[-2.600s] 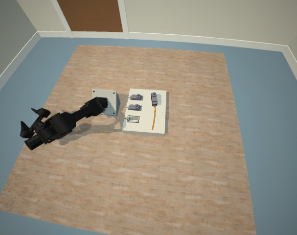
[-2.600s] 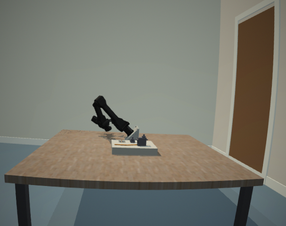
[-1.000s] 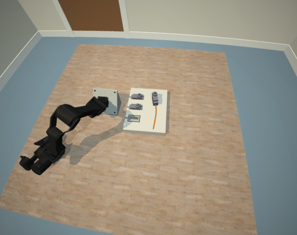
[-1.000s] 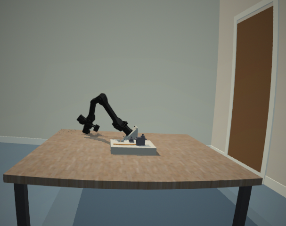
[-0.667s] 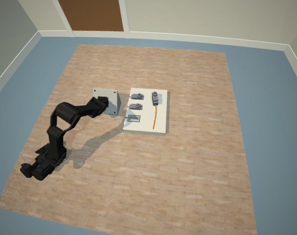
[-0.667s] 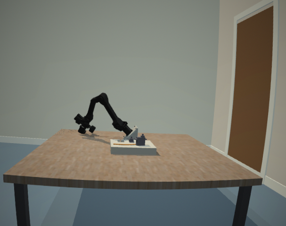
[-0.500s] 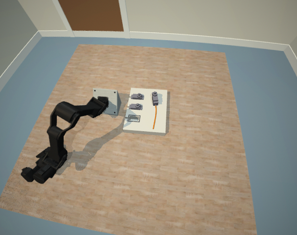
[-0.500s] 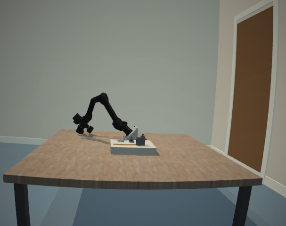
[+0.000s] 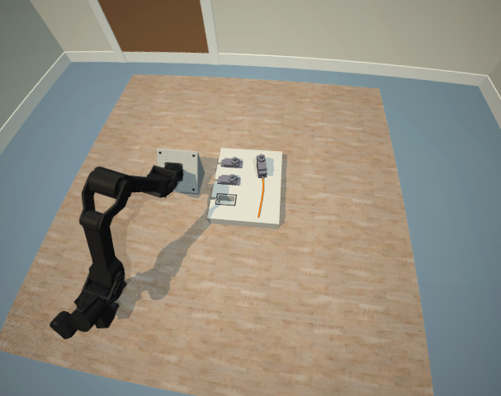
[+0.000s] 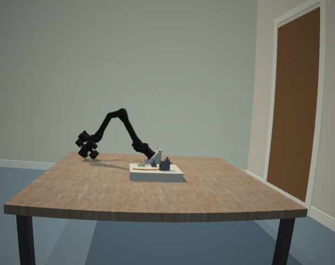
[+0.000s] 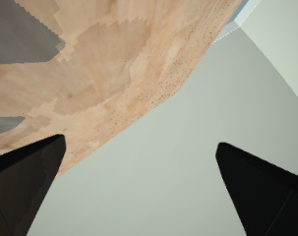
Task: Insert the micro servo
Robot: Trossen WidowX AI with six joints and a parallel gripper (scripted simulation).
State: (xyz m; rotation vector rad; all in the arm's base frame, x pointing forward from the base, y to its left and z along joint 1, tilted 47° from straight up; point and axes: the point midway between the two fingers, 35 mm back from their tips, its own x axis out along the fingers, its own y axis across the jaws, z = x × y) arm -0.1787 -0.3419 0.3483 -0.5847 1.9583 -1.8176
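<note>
My gripper tip is now 520 mm short of the white deck, 500 mm to the right of it and 30 mm above it.
</note>
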